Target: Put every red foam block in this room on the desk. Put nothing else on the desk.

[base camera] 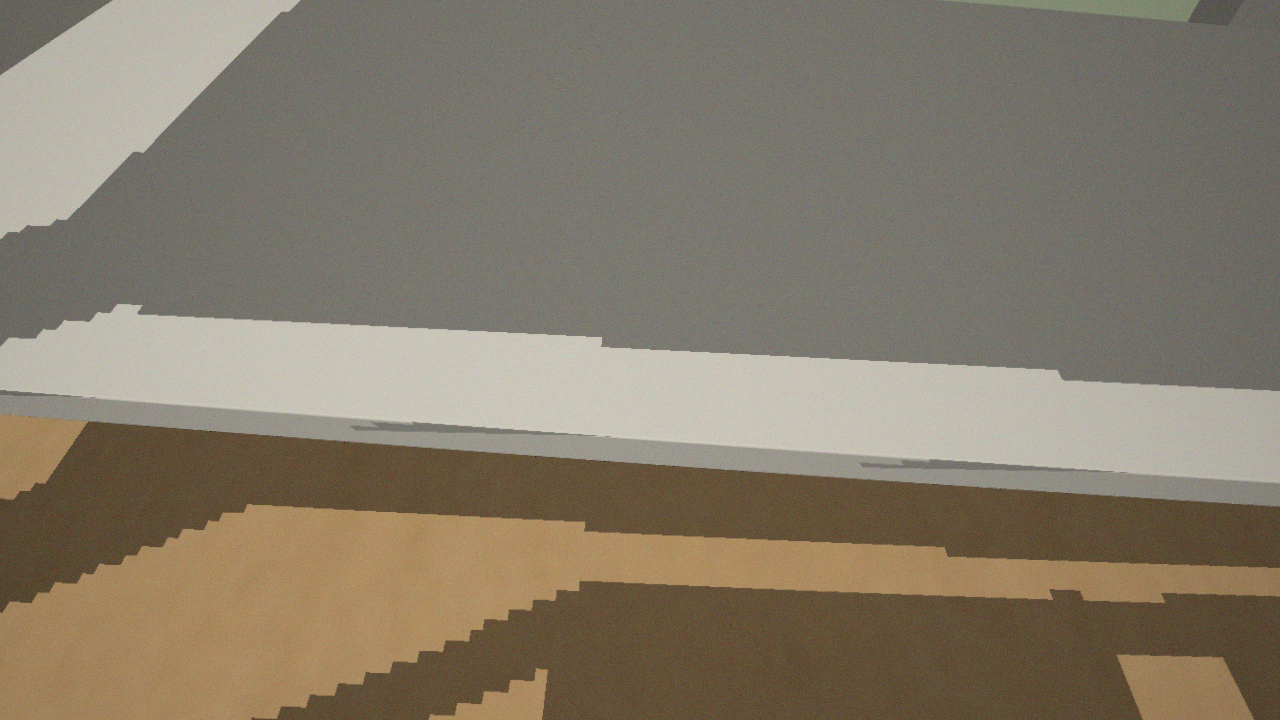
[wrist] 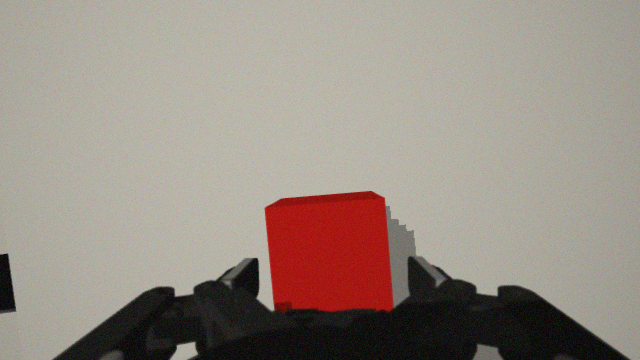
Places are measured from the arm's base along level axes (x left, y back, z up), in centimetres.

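Pixels of known places: gripper, fingertip midpoint: [wrist: 332,273].
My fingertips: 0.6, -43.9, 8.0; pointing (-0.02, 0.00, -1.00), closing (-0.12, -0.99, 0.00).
Note:
Ahead of a thing's pixels: the offset from my fingertips to its top centre, as dx, dy, dz. "pt": to the spot under its first point. Level surfaces: height alone.
A red foam block @[-0.1, +0.0, +1.9] [wrist: 330,252] stands on a pale surface in the wrist view, at the lower middle, with its shadow to its right. My gripper [wrist: 332,273] is open. Its fingertips stand to the left and right of the block, with a gap on each side. The block's near end is hidden behind the gripper's dark body. In the base camera view no red block and no gripper show. I cannot tell from these frames whether the pale surface under the block is the desk.
In the base camera view a pale slab @[dz -32.6] [base camera: 537,380] with a grey front edge crosses the frame, mostly in shadow. A wooden floor @[dz -47.6] [base camera: 402,573] lies below it. A green patch @[pt -44.3, -34.9, -35.5] [base camera: 1100,7] shows at the top right. A black object [wrist: 6,284] shows at the wrist view's left edge.

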